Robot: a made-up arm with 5 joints.
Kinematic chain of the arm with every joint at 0, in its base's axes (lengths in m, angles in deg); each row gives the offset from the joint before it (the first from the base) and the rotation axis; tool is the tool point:
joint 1: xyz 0 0 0.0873 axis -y
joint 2: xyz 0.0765 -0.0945 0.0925 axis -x
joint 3: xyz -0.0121 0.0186 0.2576 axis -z
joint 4: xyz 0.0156 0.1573 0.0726 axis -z
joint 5: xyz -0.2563 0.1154 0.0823 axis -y
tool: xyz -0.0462 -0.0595 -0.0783
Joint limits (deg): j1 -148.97..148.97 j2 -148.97..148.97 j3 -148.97..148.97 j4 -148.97..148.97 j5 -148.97..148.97
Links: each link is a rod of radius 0.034 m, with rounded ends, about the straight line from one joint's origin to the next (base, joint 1, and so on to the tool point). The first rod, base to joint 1, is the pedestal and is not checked.
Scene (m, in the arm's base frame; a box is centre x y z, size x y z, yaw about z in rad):
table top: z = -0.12
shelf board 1: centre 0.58 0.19 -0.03 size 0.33 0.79 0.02 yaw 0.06
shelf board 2: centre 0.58 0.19 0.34 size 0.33 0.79 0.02 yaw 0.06
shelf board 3: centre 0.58 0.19 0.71 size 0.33 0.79 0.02 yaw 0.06
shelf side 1: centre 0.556 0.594 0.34 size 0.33 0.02 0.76 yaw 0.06
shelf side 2: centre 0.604 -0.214 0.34 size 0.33 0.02 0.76 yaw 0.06
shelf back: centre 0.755 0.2 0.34 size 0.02 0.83 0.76 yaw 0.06
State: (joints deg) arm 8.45 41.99 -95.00 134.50 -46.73
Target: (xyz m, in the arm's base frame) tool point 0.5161 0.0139 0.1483
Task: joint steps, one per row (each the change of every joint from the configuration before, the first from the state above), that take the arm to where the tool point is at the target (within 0.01 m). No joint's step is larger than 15 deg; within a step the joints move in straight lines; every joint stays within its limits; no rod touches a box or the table.
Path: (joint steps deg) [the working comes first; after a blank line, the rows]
Joints at the target: 78.19 120.23 -36.65 148.97 -44.00
Straight joint move there: touches shelf board 1, the table top.

1: 3.55 4.07 13.50 2.41 -1.07
2: 3.56 4.07 13.49 2.41 -1.08
3: 3.55 4.08 13.50 2.42 -1.07
4: 3.55 4.07 13.50 2.41 -1.07
5: 3.55 4.07 13.49 2.41 -1.07
6: 3.56 4.07 13.50 2.41 -1.08
7: 12.10 13.46 -5.66 0.00 2.29
8: 12.11 13.45 -5.66 0.00 2.29
9: 12.10 13.45 -5.65 0.00 2.30
10: 12.11 13.45 -5.66 0.00 2.29

